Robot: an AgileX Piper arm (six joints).
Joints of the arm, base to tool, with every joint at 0 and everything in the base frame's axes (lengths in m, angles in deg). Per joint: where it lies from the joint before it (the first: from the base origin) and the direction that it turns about. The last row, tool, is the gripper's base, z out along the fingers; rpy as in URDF.
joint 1: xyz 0 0 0.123 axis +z
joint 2: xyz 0 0 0 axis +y
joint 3: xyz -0.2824 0 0.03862 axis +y
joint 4: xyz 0.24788 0 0.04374 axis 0.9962 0 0.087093
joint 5: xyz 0 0 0 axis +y
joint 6: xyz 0.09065 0 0.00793 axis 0.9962 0 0.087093
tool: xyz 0 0 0 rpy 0 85.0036 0
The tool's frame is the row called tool.
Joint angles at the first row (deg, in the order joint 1, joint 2, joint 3, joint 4, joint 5, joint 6):
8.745, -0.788, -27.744, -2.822, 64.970, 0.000
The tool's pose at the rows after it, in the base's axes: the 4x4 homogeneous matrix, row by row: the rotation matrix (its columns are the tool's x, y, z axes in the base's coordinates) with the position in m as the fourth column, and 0 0 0 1 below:
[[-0.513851 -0.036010 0.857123 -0.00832], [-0.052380 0.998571 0.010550 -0.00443], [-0.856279 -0.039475 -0.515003 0.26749], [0 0 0 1]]
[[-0.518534 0.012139 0.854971 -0.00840], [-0.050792 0.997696 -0.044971 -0.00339], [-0.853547 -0.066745 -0.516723 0.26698], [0 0 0 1]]
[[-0.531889 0.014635 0.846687 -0.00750], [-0.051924 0.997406 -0.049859 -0.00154], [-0.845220 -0.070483 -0.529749 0.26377], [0 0 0 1]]
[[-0.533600 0.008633 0.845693 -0.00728], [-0.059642 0.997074 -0.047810 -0.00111], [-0.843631 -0.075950 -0.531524 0.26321], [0 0 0 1]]
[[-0.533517 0.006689 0.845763 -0.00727], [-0.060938 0.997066 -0.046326 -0.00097], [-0.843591 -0.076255 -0.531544 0.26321], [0 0 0 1]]
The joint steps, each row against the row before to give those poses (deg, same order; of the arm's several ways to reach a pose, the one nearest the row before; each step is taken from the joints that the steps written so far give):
-5.172, -0.139, 0.000, 0.103, -0.249, 0.000
-4.040, 0.000, 0.103, 0.310, 0.001, -2.127
-1.563, 0.001, 0.588, 1.155, 0.255, -1.399
-0.173, -0.002, 0.114, 0.289, 0.002, -0.661
-0.004, 0.001, 0.000, 0.097, -0.001, -0.117

